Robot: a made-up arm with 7 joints. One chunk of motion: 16 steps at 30 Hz.
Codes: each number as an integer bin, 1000 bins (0 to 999) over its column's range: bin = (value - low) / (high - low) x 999, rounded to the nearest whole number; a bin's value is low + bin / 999 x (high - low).
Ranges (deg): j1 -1..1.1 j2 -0.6..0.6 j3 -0.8..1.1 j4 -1.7..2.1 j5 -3.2..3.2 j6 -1.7..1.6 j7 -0.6..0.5
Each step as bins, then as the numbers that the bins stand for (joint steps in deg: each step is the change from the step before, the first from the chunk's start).
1 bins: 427 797 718 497 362 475 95
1 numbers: -0.102 0.357 0.566 0.190 -0.881 -0.131 -0.495
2 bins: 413 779 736 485 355 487 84
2 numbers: -0.132 0.336 0.600 0.145 -0.926 -0.091 -0.508
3 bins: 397 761 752 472 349 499 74
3 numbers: -0.165 0.314 0.630 0.095 -0.964 -0.052 -0.519
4 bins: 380 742 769 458 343 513 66
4 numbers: -0.201 0.291 0.663 0.042 -1.003 -0.005 -0.527
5 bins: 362 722 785 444 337 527 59
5 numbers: -0.239 0.267 0.693 -0.011 -1.041 0.041 -0.535
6 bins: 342 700 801 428 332 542 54
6 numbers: -0.281 0.241 0.723 -0.072 -1.073 0.090 -0.541
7 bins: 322 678 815 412 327 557 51
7 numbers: -0.323 0.214 0.750 -0.133 -1.105 0.140 -0.544
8 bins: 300 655 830 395 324 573 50
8 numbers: -0.369 0.187 0.779 -0.197 -1.124 0.193 -0.545
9 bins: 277 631 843 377 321 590 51
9 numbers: -0.418 0.158 0.803 -0.266 -1.144 0.249 -0.544
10 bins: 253 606 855 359 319 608 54
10 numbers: -0.468 0.128 0.826 -0.334 -1.156 0.308 -0.541
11 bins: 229 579 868 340 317 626 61
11 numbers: -0.519 0.095 0.851 -0.407 -1.169 0.368 -0.533
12 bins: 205 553 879 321 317 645 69
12 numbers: -0.569 0.064 0.872 -0.479 -1.169 0.431 -0.524
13 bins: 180 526 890 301 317 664 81
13 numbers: -0.622 0.032 0.893 -0.555 -1.169 0.493 -0.511
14 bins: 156 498 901 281 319 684 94
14 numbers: -0.672 -0.002 0.914 -0.631 -1.156 0.559 -0.496
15 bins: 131 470 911 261 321 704 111
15 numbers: -0.725 -0.035 0.933 -0.707 -1.144 0.626 -0.478
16 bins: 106 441 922 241 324 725 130
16 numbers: -0.777 -0.070 0.954 -0.783 -1.124 0.695 -0.457
